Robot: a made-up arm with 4 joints.
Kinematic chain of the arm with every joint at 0, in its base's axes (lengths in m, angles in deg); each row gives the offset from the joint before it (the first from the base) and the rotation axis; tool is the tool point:
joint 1: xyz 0 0 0.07 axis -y
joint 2: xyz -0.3 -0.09 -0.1 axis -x
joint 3: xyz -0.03 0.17 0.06 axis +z
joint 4: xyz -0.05 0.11 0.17 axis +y
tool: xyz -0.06 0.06 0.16
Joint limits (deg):
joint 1: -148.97..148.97
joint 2: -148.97..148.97
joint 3: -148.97..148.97
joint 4: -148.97..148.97
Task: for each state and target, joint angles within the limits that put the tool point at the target. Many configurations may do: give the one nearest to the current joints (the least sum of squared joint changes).
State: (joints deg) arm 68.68 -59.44 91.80 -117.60
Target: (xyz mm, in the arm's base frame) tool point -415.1 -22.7 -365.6
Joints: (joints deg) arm 57.14 -31.80 40.82 -99.28
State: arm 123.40 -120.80 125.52 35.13
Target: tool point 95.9 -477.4 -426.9
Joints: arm 98.15 -100.25 115.39 56.82
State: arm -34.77 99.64 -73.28 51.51
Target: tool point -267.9 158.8 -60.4
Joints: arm -35.62 105.14 -79.14 92.67
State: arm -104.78 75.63 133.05 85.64
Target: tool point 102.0 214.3 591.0
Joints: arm -111.68 69.79 142.48 91.30
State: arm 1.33 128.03 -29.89 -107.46
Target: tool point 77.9 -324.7 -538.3
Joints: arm 44.89 140.10 -39.71 -99.07
